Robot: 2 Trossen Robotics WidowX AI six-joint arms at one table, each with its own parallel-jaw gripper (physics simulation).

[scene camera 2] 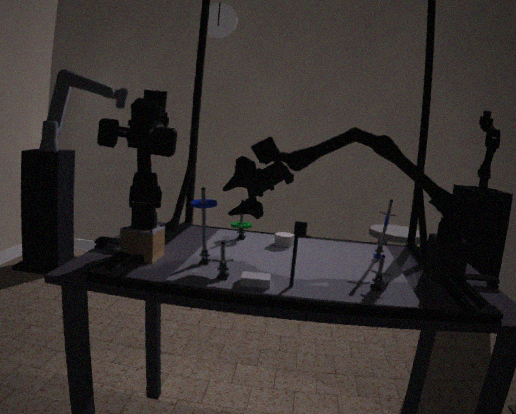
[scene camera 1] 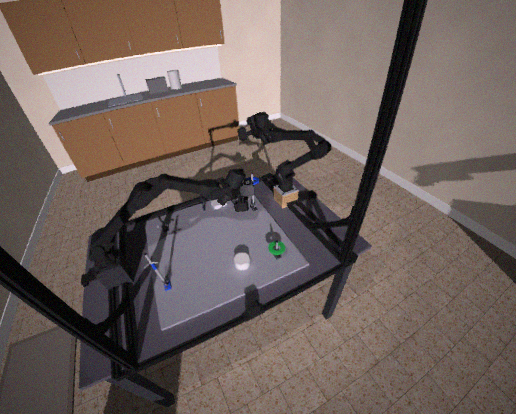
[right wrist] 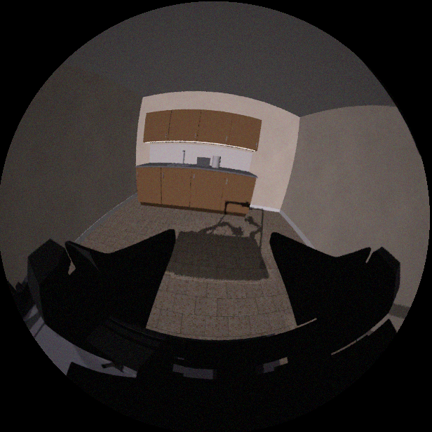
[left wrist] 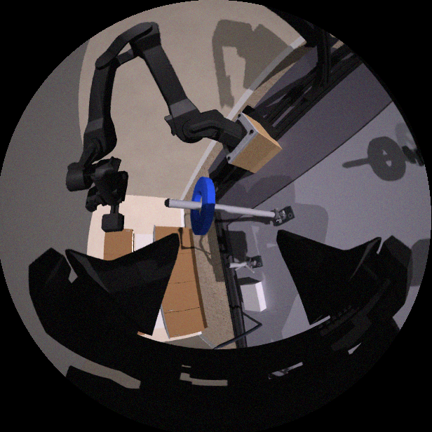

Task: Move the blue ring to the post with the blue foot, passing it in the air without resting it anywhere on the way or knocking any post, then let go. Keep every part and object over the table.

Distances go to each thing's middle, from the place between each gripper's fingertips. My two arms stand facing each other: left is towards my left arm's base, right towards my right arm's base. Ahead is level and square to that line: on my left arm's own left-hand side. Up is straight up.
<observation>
I see my right gripper 27 cm past the blue ring [left wrist: 204, 188], 16 cm to the right of it and 16 cm above it. From my right hand the other things lie so: tall grey post [left wrist: 273, 214] (26 cm behind, 21 cm below, 15 cm to the left).
The blue ring is 4 cm ahead of my left hand and 6 cm to the right of it. Also, from my left hand: tall grey post: 4 cm ahead, 6 cm to the right, 5 cm below.
</observation>
